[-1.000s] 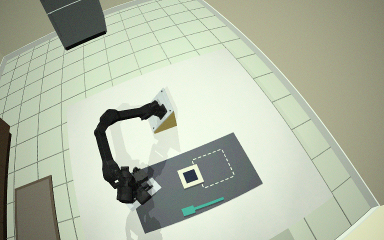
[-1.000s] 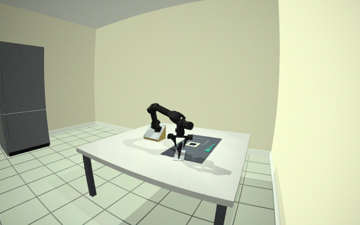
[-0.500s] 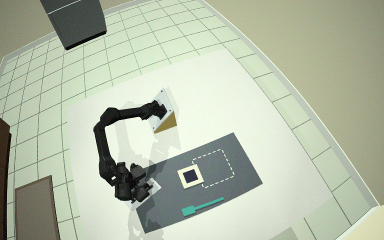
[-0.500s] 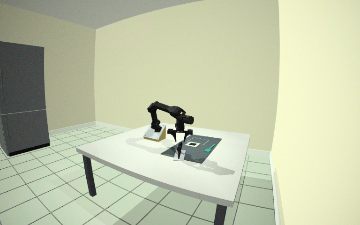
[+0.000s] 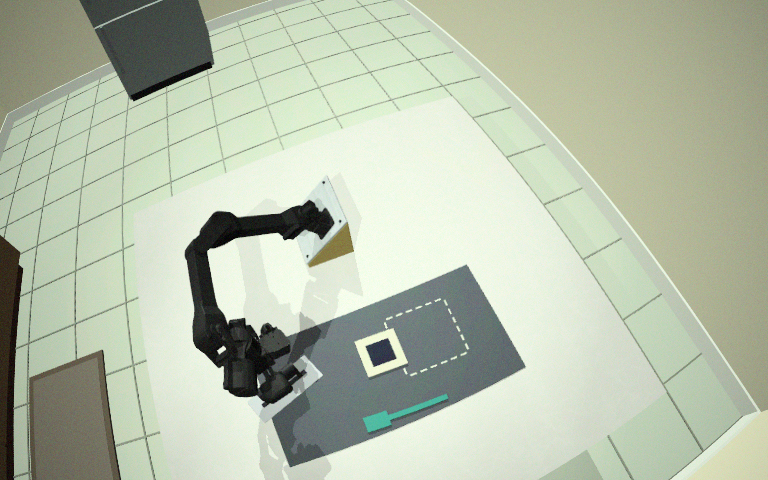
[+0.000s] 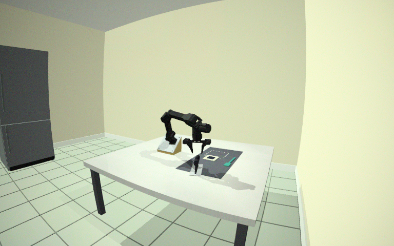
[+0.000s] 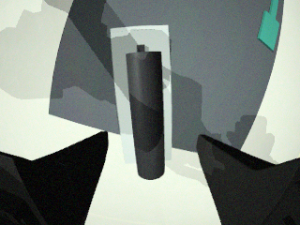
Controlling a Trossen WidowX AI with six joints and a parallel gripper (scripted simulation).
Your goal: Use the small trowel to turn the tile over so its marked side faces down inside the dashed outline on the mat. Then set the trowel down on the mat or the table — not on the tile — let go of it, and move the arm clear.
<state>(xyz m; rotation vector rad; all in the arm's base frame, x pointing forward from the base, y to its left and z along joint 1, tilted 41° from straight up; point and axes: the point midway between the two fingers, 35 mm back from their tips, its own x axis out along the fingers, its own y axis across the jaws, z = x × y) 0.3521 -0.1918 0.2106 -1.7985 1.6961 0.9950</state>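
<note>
My gripper tip is now 26 cm to the right of the tile, 11 cm above it and 2 cm short of it. Round my gripper tip: grey mat 26 cm to the left, 14 cm below, 5 cm ahead; teal flat tool 22 cm to the left, 19 cm ahead, 11 cm below.
</note>
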